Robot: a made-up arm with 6 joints. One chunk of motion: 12 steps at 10 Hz.
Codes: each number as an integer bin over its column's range. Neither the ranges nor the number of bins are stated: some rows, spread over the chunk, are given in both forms.
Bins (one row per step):
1: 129 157 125 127 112 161
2: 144 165 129 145 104 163
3: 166 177 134 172 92 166
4: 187 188 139 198 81 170
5: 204 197 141 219 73 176
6: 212 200 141 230 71 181
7: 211 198 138 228 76 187
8: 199 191 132 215 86 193
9: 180 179 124 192 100 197
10: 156 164 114 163 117 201
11: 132 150 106 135 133 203
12: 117 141 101 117 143 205
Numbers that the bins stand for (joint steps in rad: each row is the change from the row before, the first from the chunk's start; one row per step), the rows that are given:
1: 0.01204 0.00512 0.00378 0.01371 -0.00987 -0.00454
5: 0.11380 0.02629 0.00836 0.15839 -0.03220 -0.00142
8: 0.10702 0.02312 0.00579 0.15210 -0.02476 0.00211
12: -0.00425 -0.00335 -0.00309 -0.00201 0.00787 0.00461
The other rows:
2: 0.03239 0.00935 0.00493 0.04202 -0.01445 -0.00412
3: 0.06224 0.01571 0.00636 0.08448 -0.02133 -0.00350
4: 0.09073 0.02153 0.00779 0.12536 -0.02762 -0.00267
6: 0.12465 0.02788 0.00836 0.17569 -0.03335 -0.00038
7: 0.12330 0.02682 0.00751 0.17254 -0.03049 0.00087
9: 0.08124 0.01676 0.00350 0.11593 -0.01675 0.00295
10: 0.04867 0.00882 0.00064 0.07033 -0.00701 0.00378
11: 0.01611 0.00141 -0.00165 0.02629 0.00215 0.00419

